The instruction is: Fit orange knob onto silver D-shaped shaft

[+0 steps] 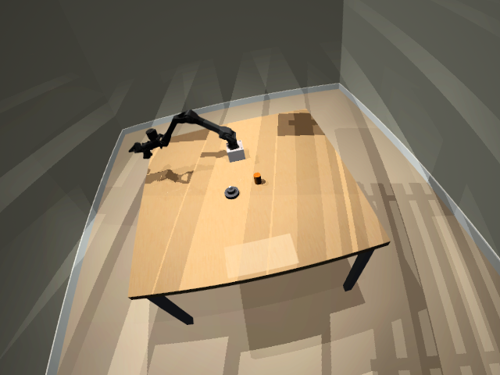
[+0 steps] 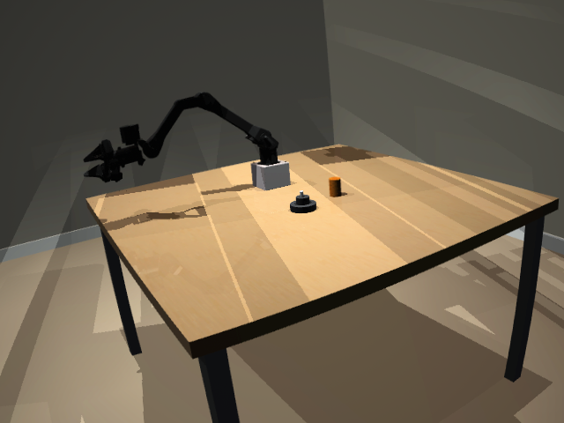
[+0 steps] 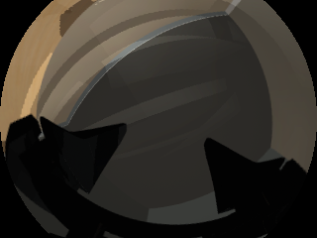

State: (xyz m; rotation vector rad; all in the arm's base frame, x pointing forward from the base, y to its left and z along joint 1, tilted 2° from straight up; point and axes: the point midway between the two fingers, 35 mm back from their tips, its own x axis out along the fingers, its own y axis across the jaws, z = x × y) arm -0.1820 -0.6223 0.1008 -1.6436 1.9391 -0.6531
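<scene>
My gripper tip is 480 mm short of the orange knob, 700 mm to the right of it and 160 mm above it. Also, from my gripper tip: round pedestal 490 mm ahead, 530 mm to the left, 170 mm below.
</scene>
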